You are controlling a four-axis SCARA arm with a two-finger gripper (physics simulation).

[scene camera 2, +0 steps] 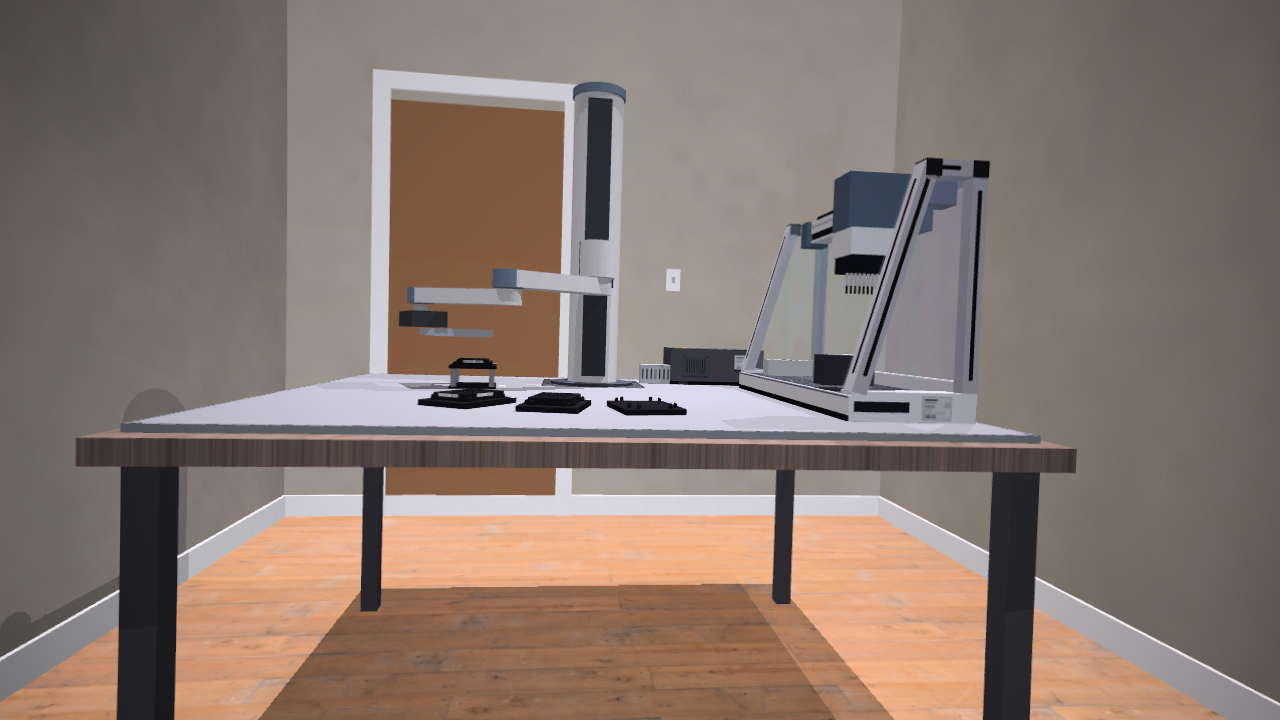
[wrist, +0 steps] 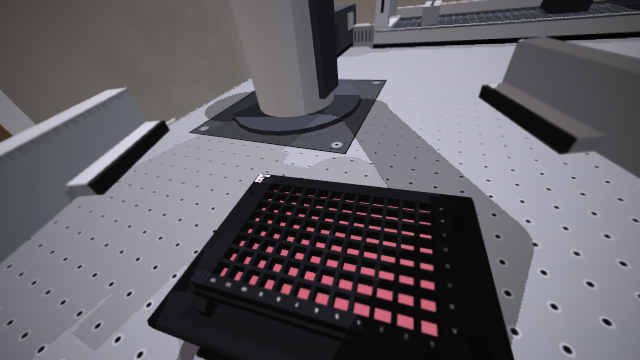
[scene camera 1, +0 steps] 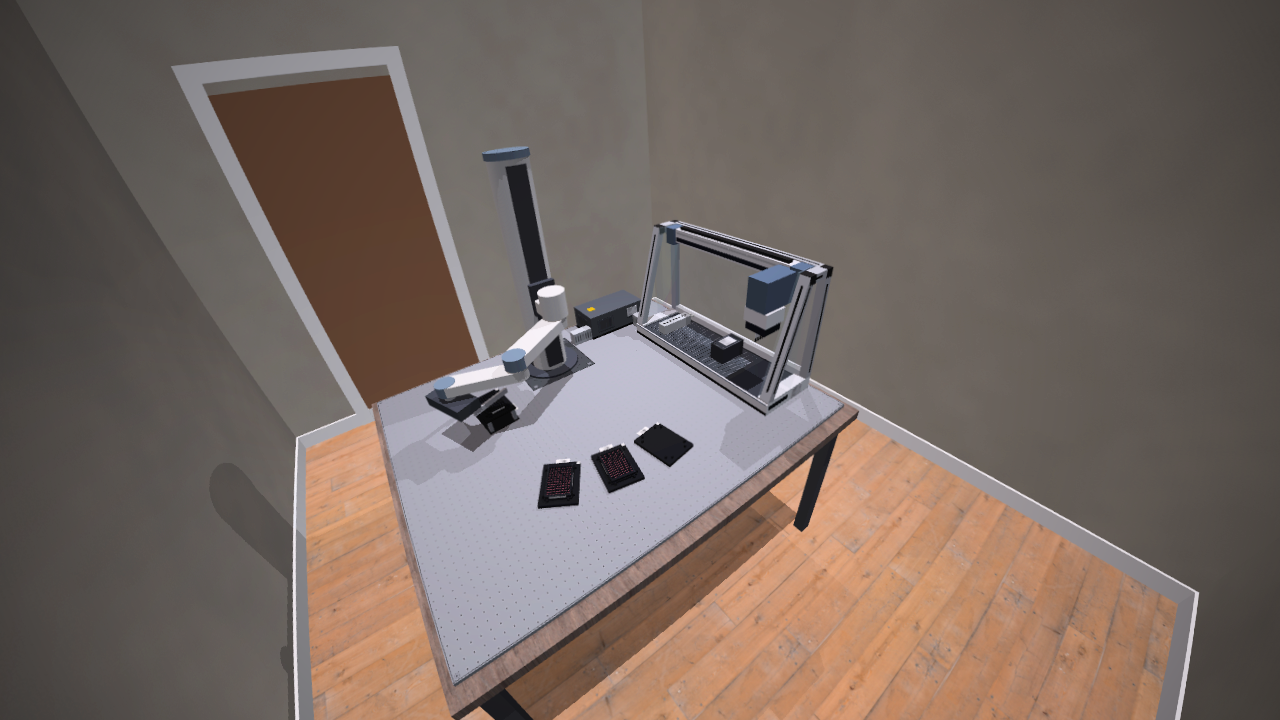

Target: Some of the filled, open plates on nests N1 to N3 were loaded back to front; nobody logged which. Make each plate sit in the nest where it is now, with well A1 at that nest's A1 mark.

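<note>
A black plate with pink-filled wells (scene camera 1: pixel 497 412) (scene camera 2: pixel 472 361) (wrist: pixel 340 260) sits on a raised black holder on pale posts. In the wrist view, small marks run along its near and right edges, too blurred to read; a white mark (wrist: pixel 261 178) shows at the far left corner. My gripper (scene camera 2: pixel 456 332) (wrist: pixel 314 90) is open and empty above this plate, its fingers wide apart. Two more filled plates (scene camera 1: pixel 559 481) (scene camera 1: pixel 617 464) sit on low black nests at the front. Their lettering is too small to read. Which nest is N1, N2 or N3 I cannot tell.
A low black nest (scene camera 1: pixel 663 444) (scene camera 2: pixel 646 407) without a plate is right of the two filled ones. The arm's column (scene camera 1: pixel 520 232) (scene camera 2: pixel 597 179) stands at the back. A gantry frame (scene camera 1: pixel 787 349) (scene camera 2: pixel 975 286) with a pipetting head stands at the right, near a dark box (scene camera 1: pixel 608 312).
</note>
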